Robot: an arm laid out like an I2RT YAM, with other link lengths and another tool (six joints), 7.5 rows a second.
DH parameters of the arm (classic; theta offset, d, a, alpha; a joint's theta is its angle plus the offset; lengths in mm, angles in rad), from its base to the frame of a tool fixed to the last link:
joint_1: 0 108.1 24.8 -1.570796
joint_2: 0 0 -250.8 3.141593
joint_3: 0.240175 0 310.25 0
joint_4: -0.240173 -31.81 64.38 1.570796
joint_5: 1.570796 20.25 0 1.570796
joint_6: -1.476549 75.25 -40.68 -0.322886
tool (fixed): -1.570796 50.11 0 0
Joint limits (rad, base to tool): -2.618..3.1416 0..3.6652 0..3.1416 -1.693..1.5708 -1.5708..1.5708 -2.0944..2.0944
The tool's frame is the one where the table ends.
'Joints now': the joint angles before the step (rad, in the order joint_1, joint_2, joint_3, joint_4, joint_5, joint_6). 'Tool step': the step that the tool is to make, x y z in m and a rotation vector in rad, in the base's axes. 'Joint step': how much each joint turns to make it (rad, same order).
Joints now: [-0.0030, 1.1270, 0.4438, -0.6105, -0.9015, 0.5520]
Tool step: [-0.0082, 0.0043, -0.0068, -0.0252, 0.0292, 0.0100]
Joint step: [0.0338, -0.0042, -0.0202, 0.0063, 0.0303, 0.0256]
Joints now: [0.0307, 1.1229, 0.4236, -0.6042, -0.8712, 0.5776]
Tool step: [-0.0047, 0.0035, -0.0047, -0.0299, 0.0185, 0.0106]
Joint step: [0.0326, 0.0031, -0.0060, 0.0049, 0.0338, 0.0208]
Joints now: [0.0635, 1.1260, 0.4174, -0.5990, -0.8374, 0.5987]
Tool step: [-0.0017, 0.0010, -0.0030, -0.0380, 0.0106, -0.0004]
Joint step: [0.0218, -0.0001, 0.0014, -0.0023, 0.0416, 0.0172]
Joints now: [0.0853, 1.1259, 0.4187, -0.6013, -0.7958, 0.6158]
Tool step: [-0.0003, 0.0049, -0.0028, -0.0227, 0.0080, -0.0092]
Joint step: [0.0343, -0.0001, -0.0030, 0.0282, 0.0328, 0.0506]
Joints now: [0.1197, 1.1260, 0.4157, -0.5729, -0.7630, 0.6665]
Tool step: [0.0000, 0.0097, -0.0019, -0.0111, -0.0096, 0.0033]
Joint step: [0.0553, -0.0015, -0.0032, 0.0520, 0.0278, 0.0623]
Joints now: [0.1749, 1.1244, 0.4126, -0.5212, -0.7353, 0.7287]
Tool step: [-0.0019, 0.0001, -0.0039, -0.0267, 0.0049, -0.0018]
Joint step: [0.0136, 0.0021, -0.0045, 0.0023, 0.0290, 0.0083]
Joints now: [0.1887, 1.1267, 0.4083, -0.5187, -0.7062, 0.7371]
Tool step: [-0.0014, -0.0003, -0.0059, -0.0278, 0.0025, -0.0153]
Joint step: [0.0116, -0.0020, -0.0139, 0.0177, 0.0342, 0.0215]
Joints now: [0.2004, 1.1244, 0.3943, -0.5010, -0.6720, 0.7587]
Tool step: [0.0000, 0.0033, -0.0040, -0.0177, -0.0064, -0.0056]
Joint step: [0.0254, 0.0040, -0.0062, 0.0302, 0.0282, 0.0288]
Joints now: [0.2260, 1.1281, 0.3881, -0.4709, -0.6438, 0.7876]
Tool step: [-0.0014, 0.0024, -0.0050, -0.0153, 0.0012, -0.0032]
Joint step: [0.0208, 0.0094, -0.0081, 0.0254, 0.0222, 0.0213]
